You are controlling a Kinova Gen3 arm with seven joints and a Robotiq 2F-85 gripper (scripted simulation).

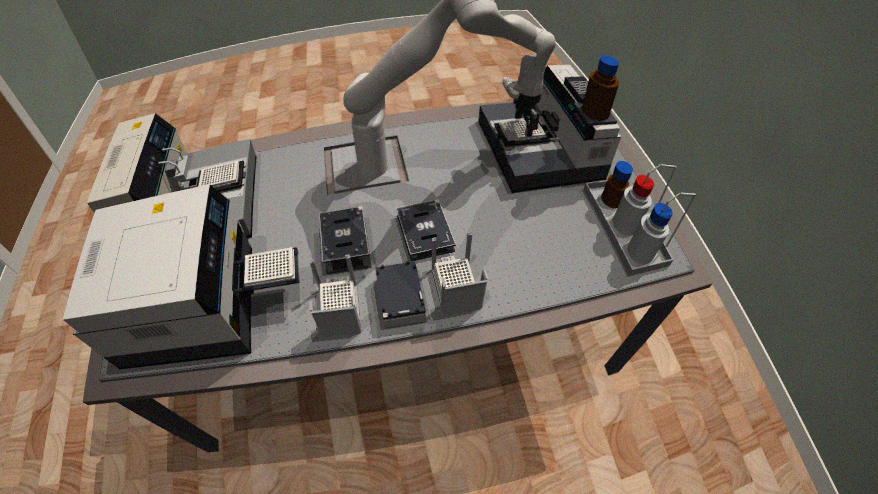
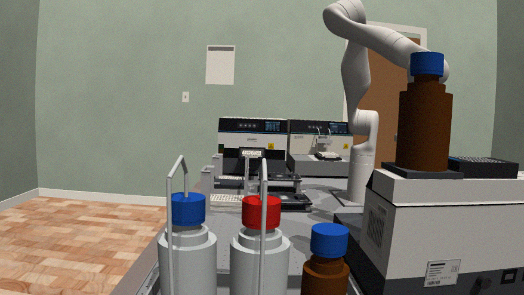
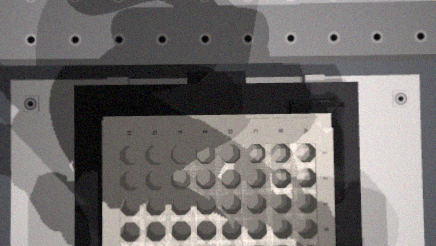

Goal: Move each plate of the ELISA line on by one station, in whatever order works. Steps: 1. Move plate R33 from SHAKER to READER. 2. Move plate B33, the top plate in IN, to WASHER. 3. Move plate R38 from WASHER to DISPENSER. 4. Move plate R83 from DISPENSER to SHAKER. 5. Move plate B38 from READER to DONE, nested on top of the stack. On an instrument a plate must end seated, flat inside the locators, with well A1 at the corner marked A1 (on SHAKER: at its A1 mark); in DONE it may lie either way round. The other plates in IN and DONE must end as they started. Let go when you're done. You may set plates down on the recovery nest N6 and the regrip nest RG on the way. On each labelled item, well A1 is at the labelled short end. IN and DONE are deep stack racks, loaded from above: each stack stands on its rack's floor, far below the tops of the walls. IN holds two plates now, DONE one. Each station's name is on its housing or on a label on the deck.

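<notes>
My gripper is now 3 cm above the dispenser nest. Round my hand: recovery nest N6: 29 cm ahead, 35 cm to the right, 8 cm below; bottle tray: 36 cm ahead, 24 cm to the left, 11 cm below; brown bottle: 10 cm ahead, 18 cm to the left, 18 cm above.
</notes>
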